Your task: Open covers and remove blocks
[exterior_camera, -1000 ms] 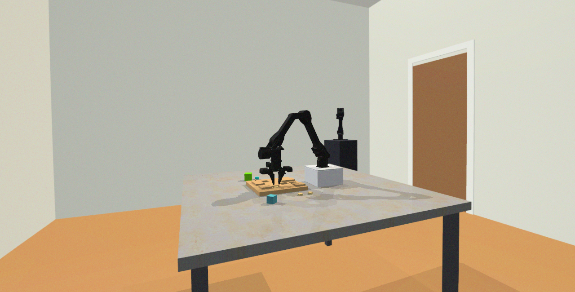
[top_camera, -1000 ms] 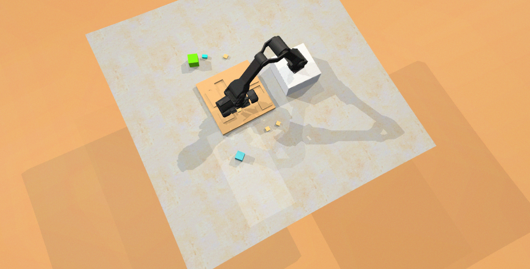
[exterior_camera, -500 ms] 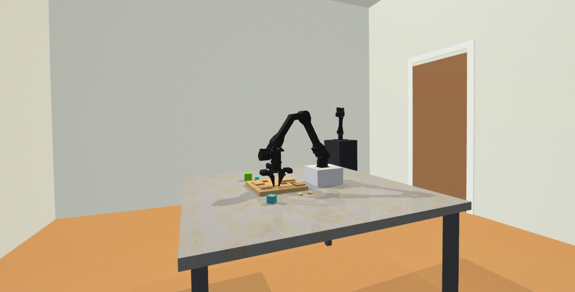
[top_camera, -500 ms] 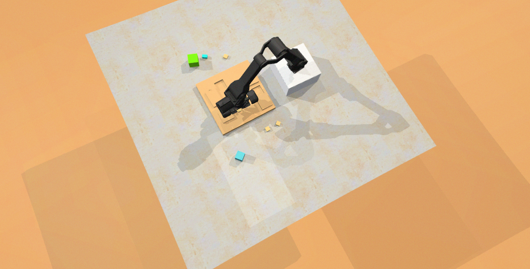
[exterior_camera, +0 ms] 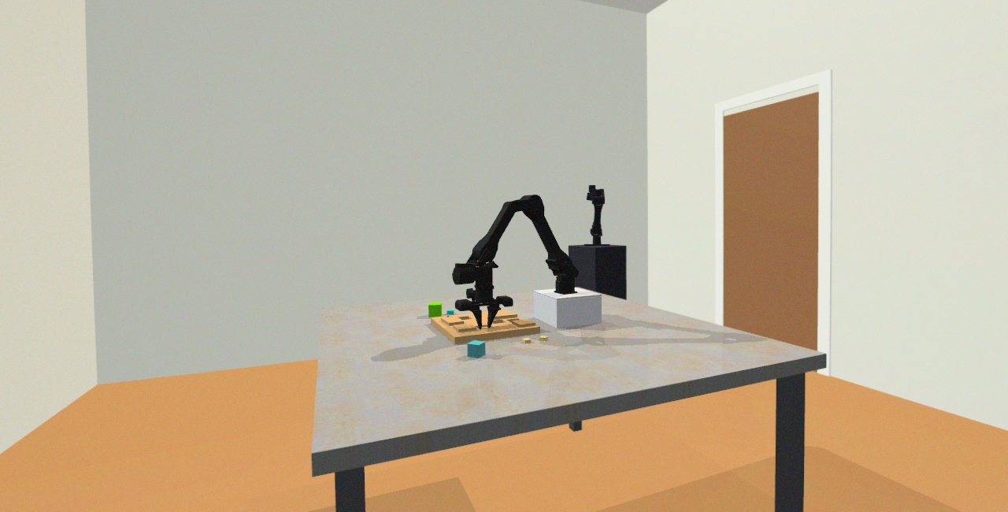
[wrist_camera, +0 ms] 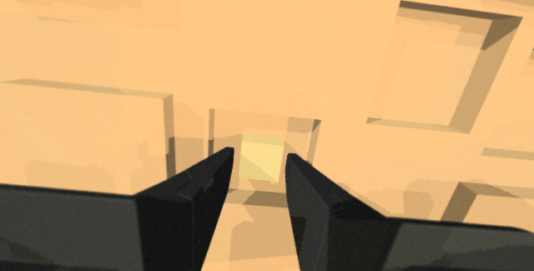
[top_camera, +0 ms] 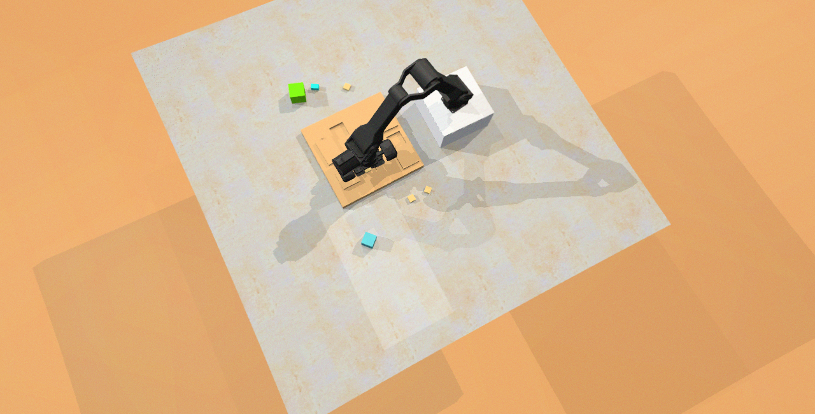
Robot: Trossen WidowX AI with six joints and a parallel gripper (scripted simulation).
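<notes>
Now: gripper tip 3 cm past the tan puzzle board and 5 cm to the left of it. From my gripper tip the other things lie so: small cyan block 2 cm behind, 34 cm to the right, 1 cm below; then green cube 4 cm ahead, 35 cm to the right, 1 cm above; then cyan cube 13 cm ahead, 20 cm to the left.
</notes>
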